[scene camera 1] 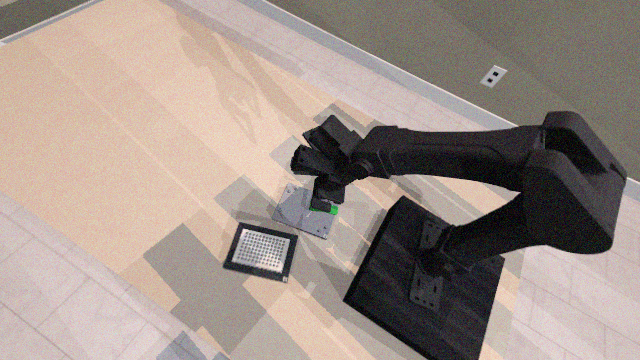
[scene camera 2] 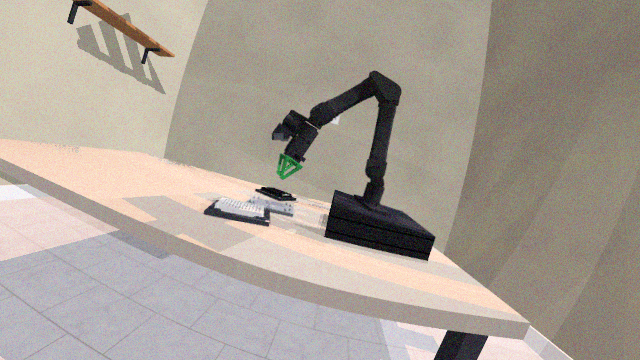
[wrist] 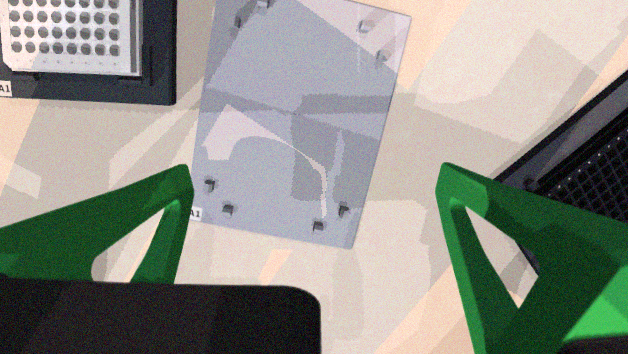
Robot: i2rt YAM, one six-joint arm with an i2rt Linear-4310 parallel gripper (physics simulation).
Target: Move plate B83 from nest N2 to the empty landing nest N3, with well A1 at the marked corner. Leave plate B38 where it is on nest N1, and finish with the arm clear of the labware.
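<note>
My gripper is open and empty, above the table and the light grey empty nest. The empty nest has small corner posts; its A1 label is partly hidden by the left finger in the wrist view. A white well plate sits in a dark nest beside it. A black well plate sits in another dark nest, partly behind the right finger; the arm hides it in scene camera 1. Plate and nest numbers are not legible.
The arm's black base block stands on the wooden table, near the nests. A wall shelf hangs at upper left in scene camera 2. A wall outlet is behind the arm.
</note>
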